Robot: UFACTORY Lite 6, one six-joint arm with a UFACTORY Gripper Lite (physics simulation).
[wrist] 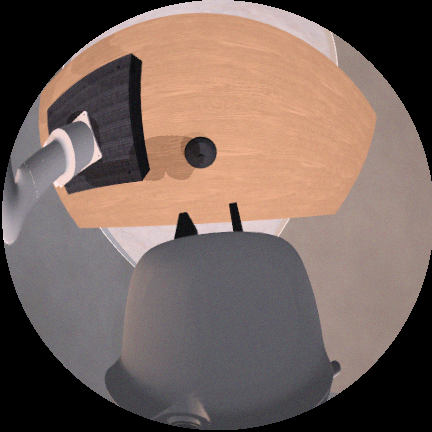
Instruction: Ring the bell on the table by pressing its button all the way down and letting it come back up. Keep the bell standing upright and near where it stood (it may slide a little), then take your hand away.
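Frame: origin at the arm's base, x up, y ahead, z left, level; metres.
Seen in the pictures: end effector, tool point: (211,231); arm's base, origin of the base link: (78,144).
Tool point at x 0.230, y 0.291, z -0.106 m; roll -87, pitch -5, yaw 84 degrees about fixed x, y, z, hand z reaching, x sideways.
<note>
Offsets run from my tool point to a thing's middle. Level surfaces: height alone.
The bell {dx -0.264, dy -0.005, dz -0.039 m} (200,152) is a small dark round thing seen from above, standing upright on the wooden table. Its button {dx -0.236, dy -0.005, dz -0.039 m} (201,157) is a small dark detail near its middle, hard to make out. My gripper (208,209) is in the lower middle of the wrist view, with its two black fingers drawn in. A gap stays between the tips, and nothing is held in it. The fingertips show below the bell in the view, apart from it. Their height over the table is hard to tell.
A dark slab (117,112) lies on the wooden table {dx -0.297 m} (265,100) at the left, with the arm's grey base (79,142) mounted on it by a white plate. A shadow falls between the slab and the bell. The table's near edge runs just behind the fingertips.
</note>
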